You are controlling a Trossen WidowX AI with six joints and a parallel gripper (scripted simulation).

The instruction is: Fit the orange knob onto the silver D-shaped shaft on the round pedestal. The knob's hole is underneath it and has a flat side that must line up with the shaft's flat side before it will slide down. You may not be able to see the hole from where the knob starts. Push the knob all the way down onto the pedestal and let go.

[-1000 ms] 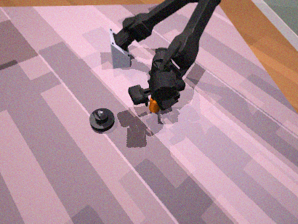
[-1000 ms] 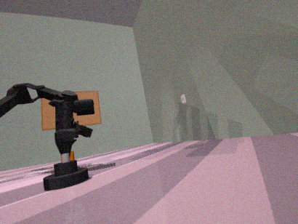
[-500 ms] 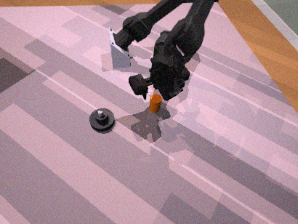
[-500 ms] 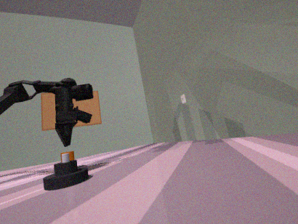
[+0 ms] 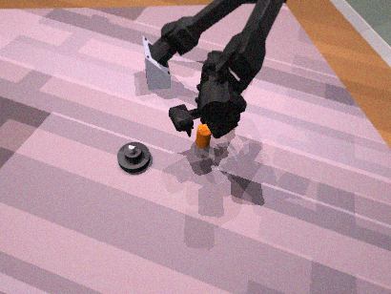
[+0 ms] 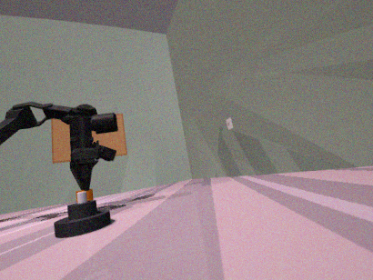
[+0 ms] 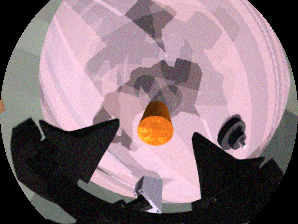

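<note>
Now: gripper tip 10 mm above the orange knob. The rest, counted from my gripper tip: pedestal with silver shaft: 190 mm to the right, 30 mm below, 10 mm ahead.
</note>
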